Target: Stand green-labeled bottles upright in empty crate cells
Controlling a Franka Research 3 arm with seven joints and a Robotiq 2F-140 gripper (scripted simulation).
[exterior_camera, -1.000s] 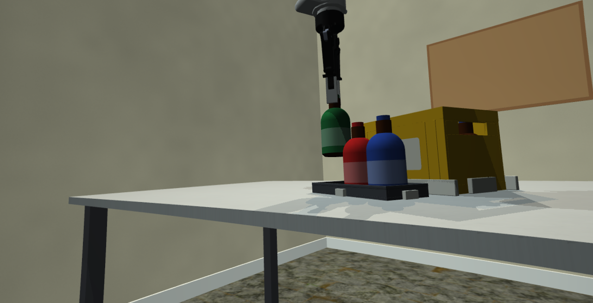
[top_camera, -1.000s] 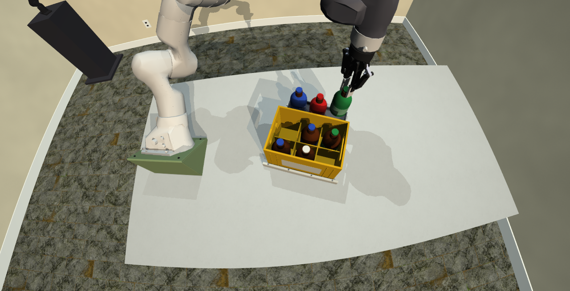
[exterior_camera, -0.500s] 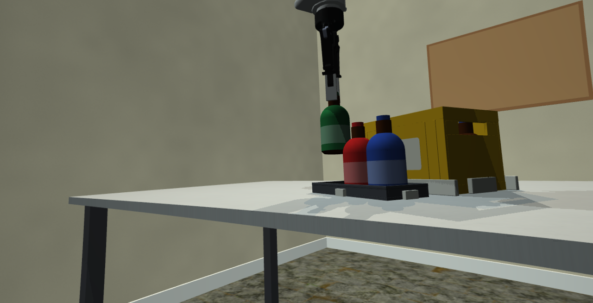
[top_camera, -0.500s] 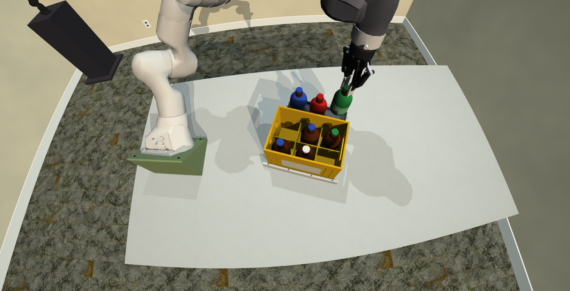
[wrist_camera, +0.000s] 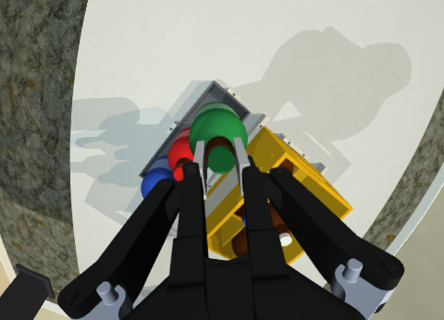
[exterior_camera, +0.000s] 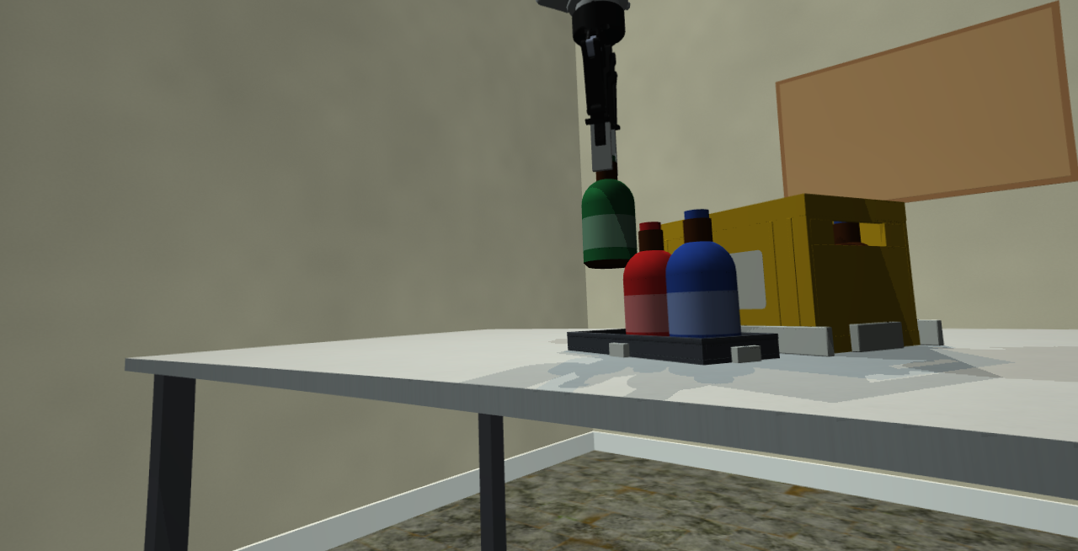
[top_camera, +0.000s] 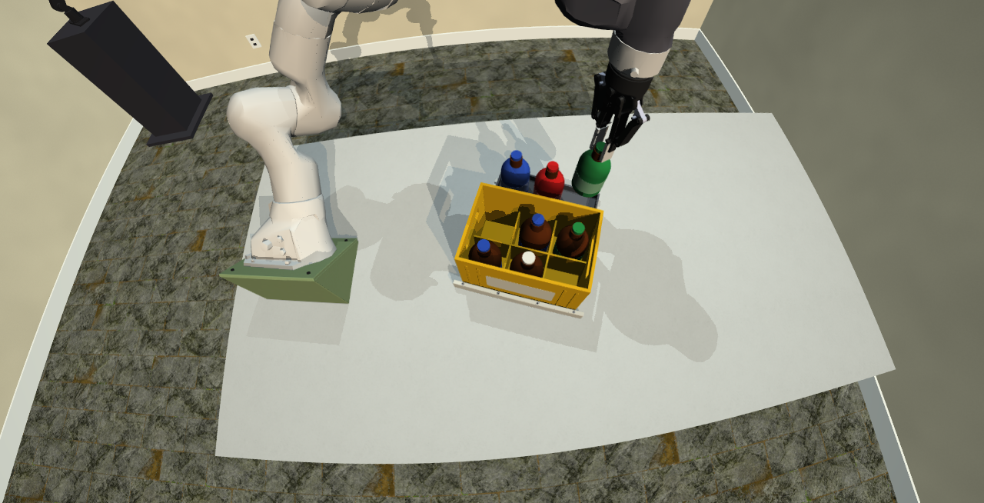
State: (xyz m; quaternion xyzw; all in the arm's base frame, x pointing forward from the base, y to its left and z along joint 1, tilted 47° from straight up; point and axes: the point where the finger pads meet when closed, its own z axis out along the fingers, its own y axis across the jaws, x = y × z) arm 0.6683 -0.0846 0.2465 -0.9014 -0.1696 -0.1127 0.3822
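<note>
Now: hand 90 mm above the green-labeled bottle. The rest, counted from my hand: blue-labeled bottle 170 mm behind, 70 mm to the left, 190 mm below; then red bottle 90 mm behind, 30 mm to the left, 190 mm below; then dark tray 90 mm behind, 30 mm to the left, 260 mm below.
</note>
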